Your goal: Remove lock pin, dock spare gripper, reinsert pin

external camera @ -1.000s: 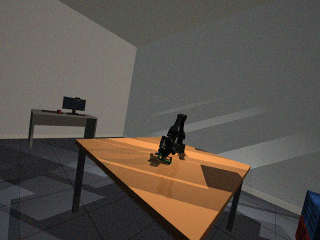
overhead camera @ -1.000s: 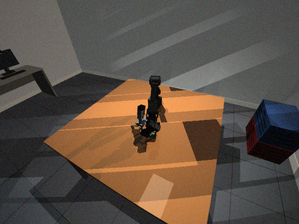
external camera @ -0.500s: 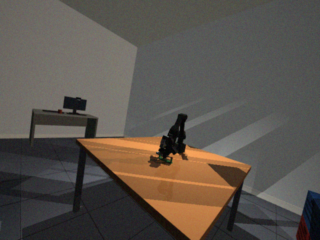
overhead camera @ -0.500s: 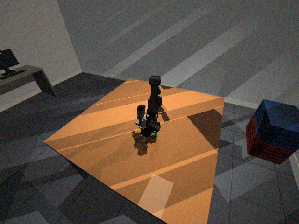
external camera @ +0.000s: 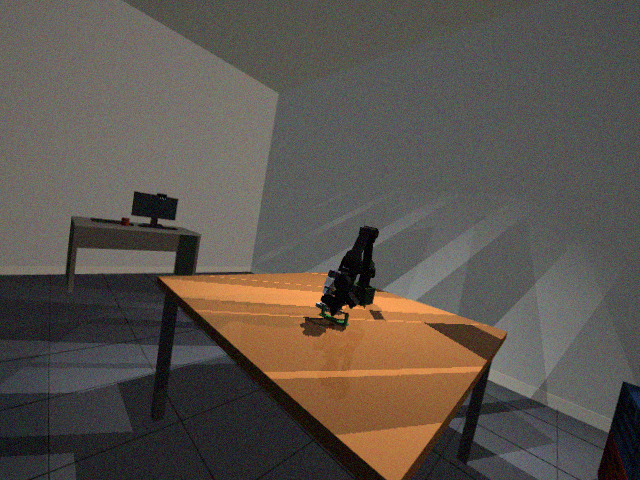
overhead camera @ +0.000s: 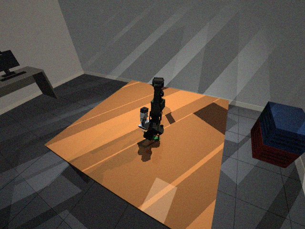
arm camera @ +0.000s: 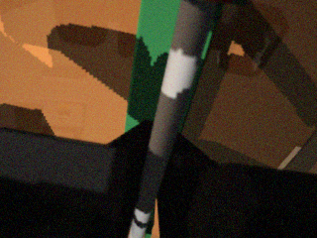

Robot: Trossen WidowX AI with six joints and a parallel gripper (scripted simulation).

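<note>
Now: gripper tip 1 cm to the right of the green mount and 1 cm below it. Also, from my gripper tip: spare gripper (11 cm to the right, 11 cm above, 10 cm behind).
</note>
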